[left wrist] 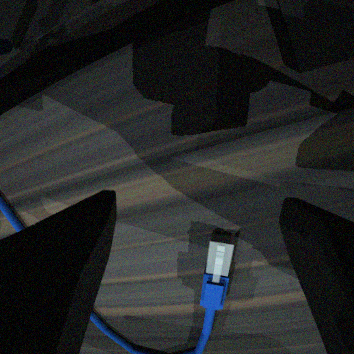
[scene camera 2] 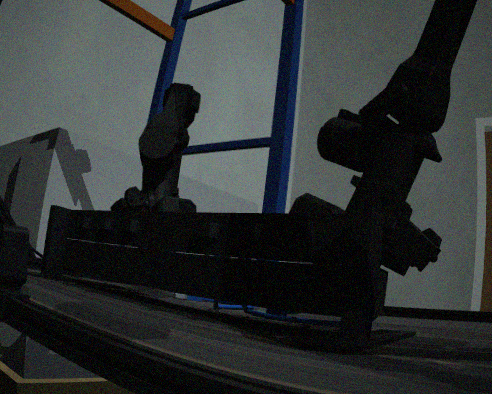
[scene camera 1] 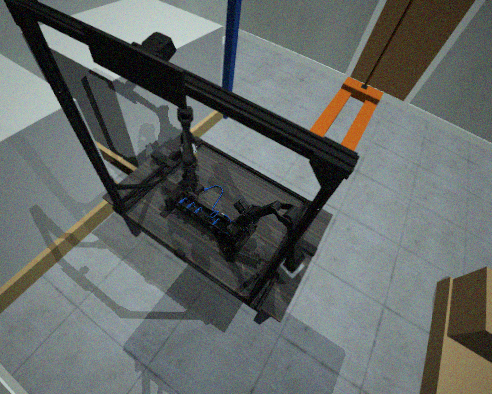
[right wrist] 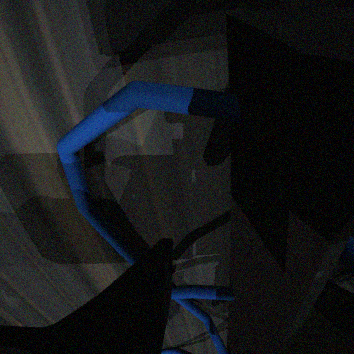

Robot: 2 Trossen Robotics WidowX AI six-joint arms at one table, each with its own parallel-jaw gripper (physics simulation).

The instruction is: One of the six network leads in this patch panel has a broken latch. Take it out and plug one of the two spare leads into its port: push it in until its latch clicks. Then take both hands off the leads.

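Frame: origin at the left arm's base, x left, y back, z up, level; centimetres.
Seen in the pictures: left gripper, fingertip midpoint: (left wrist: pixel 200 206); right gripper, fingertip midpoint: (scene camera 1: pixel 233 226) (right wrist: pixel 209 250); right arm's base at its link origin: (scene camera 1: pixel 291 265).
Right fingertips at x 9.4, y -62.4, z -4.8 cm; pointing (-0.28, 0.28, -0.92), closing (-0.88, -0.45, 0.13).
Observation:
A point is followed by its place in that frame.
The black patch panel (scene camera 1: pixel 203 213) (scene camera 2: pixel 205 250) {x -3.9, y -60.9, z 0.0 cm} lies on the dark wooden table (scene camera 1: pixel 268 184) {x 43.5, y -39.5, z -6.9 cm}, with several blue leads (scene camera 1: pixel 193 205) {x -8.0, y -42.8, z -3.1 cm} plugged into it. A blue lead loop (scene camera 1: pixel 219 193) (right wrist: pixel 140 95) arches off the panel's back. My left gripper (scene camera 1: pixel 196 190) {x -4.6, y -33.8, z -3.5 cm} (left wrist: pixel 200 206) {x -4.6, y -33.8, z -3.5 cm} is open and empty. It hovers over a spare lead's grey plug with a blue boot (left wrist: pixel 218 260) {x -0.5, y -32.1, z -5.8 cm}, which lies flat on the table. My right gripper (scene camera 1: pixel 232 230) {x 9.4, y -62.4, z -4.8 cm} is at the panel's right end, with its fingers narrowed. The right wrist view is too dark to show anything between them.
A black gantry beam (scene camera 1: pixel 268 122) {x -6.1, y -92.0, z 96.9 cm} and its post (scene camera 1: pixel 323 195) {x 1.4, y -103.7, z 88.7 cm} stand over the table. A blue frame (scene camera 2: pixel 283 117) rises behind the panel. In scene camera 2 the left arm (scene camera 2: pixel 163 152) {x -7.5, y -39.9, z 14.9 cm} and right arm (scene camera 2: pixel 385 156) {x 11.9, y -68.8, z 11.7 cm} show as dark shapes.

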